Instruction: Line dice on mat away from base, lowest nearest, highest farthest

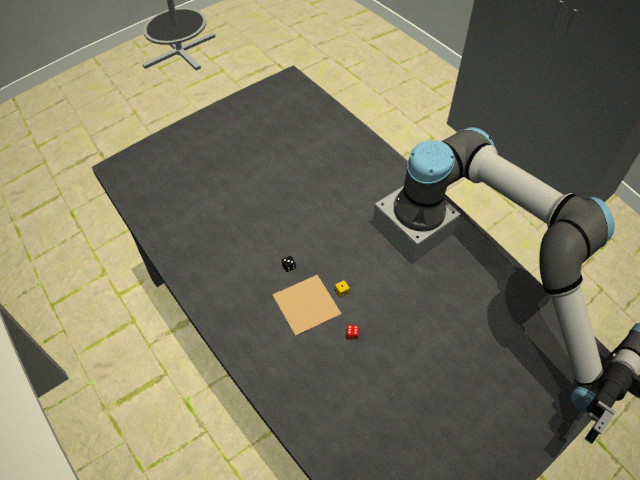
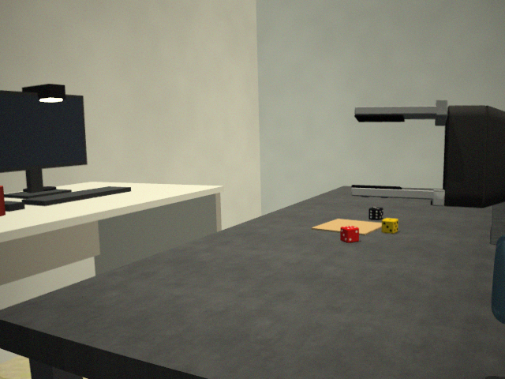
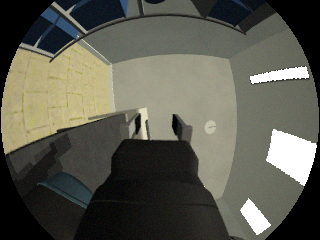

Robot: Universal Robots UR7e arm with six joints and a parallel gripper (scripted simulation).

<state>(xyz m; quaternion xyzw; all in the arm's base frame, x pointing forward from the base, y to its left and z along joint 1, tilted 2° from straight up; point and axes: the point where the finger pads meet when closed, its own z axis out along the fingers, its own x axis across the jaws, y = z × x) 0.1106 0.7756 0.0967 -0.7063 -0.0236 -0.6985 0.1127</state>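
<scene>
My hand is 270 mm short of the black die, 870 mm to the left of it and 200 mm above it. Round my hand: tan mat (300 mm ahead, 740 mm to the right, 220 mm below); yellow die (190 mm ahead, 720 mm to the right, 200 mm below); red die (250 mm ahead, 600 mm to the right, 200 mm below).
</scene>
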